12 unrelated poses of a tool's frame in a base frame.
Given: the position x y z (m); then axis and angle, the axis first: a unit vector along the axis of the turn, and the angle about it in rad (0 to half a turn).
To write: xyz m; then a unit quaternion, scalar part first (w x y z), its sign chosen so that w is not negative. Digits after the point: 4 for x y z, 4 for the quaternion.
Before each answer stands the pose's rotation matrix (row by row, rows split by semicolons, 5 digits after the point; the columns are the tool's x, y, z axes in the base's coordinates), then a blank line. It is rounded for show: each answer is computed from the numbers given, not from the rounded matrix.
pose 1, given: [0.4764 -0.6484 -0.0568 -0.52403 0.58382 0.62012 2.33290]
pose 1, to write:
-0.22624 -0.96576 -0.12700; -0.06859 -0.11426 0.99108; -0.97165 0.23293 -0.04039

[0.4764 -0.6484 -0.0568 0.3934 -0.4818 0.5367 0.5701]
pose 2, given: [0.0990 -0.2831 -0.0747 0.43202 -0.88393 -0.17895 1.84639]
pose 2, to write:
-0.03469 -0.31359 -0.94892; -0.65799 0.72183 -0.21449; 0.75223 0.61694 -0.23138

[0.0990 -0.2831 -0.0747 0.6033 0.3446 -0.7050 -0.1427]
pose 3, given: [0.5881 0.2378 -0.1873 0.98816 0.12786 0.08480 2.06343]
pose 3, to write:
0.96533 0.11138 0.23608; 0.26082 -0.44887 -0.85469; 0.01077 0.88663 -0.46236

[0.5881 0.2378 -0.1873 0.5133 0.8480 0.1097 0.0728]
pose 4, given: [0.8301 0.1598 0.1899 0.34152 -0.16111 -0.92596 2.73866]
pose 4, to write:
-0.69598 0.25745 -0.67032; -0.46873 -0.87008 0.15250; -0.54397 0.42033 0.72623

[0.8301 0.1598 0.1899 0.2001 0.3346 -0.1579 -0.9072]
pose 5, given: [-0.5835 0.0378 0.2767 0.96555 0.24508 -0.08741 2.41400]
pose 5, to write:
0.88173 0.47149 0.01557; 0.35522 -0.64186 -0.67959; -0.31042 0.60474 -0.73343

[-0.5835 0.0378 0.2767 0.3558 0.9024 0.2290 -0.0817]
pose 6, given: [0.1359 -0.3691 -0.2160 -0.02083 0.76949 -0.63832 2.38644]
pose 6, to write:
-0.72742 0.40980 0.55039; -0.46520 0.29511 -0.83456; -0.50443 -0.86312 -0.02402

[0.1359 -0.3691 -0.2160 0.3687 -0.0194 0.7153 -0.5934]
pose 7, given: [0.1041 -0.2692 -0.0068 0.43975 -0.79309 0.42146 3.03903]
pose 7, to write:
-0.60900 -0.73884 0.28850; -0.65254 0.25993 -0.71178; 0.45090 -0.62173 -0.64042

[0.1041 -0.2692 -0.0068 0.0513 0.4392 -0.7920 0.4209]
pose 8, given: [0.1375 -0.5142 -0.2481 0.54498 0.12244 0.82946 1.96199]
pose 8, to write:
0.02896 -0.67463 0.73759; 0.85897 -0.36058 -0.36353; 0.51121 0.64409 0.56904

[0.1375 -0.5142 -0.2481 0.5562 0.4529 0.1018 0.6893]
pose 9, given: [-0.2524 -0.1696 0.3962 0.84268 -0.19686 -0.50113 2.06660]
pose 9, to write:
0.57220 0.19598 -0.79635; -0.68560 -0.41855 -0.59563; -0.45004 0.88680 -0.10513

[-0.2524 -0.1696 0.3962 0.5120 0.7239 -0.1691 -0.4305]
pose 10, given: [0.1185 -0.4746 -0.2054 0.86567 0.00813 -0.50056 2.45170]
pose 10, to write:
0.55607 0.33105 -0.76236; -0.30612 -0.77120 -0.55816; -0.77271 0.54375 -0.32750

[0.1185 -0.4746 -0.2054 0.3381 0.8147 0.0077 -0.4711]
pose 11, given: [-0.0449 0.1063 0.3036 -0.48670 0.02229 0.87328 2.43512]
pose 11, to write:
-0.34359 -0.58600 -0.73386; 0.54780 -0.75978 0.35022; -0.76280 -0.28167 0.58206

[-0.0449 0.1063 0.3036 0.3459 -0.4567 0.0209 0.8194]
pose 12, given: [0.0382 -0.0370 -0.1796 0.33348 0.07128 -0.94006 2.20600]
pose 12, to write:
-0.41615 0.79458 -0.44212; -0.71883 -0.58525 -0.37520; -0.55687 0.16167 0.81471

[0.0382 -0.0370 -0.1796 0.4509 0.2977 0.0636 -0.8391]
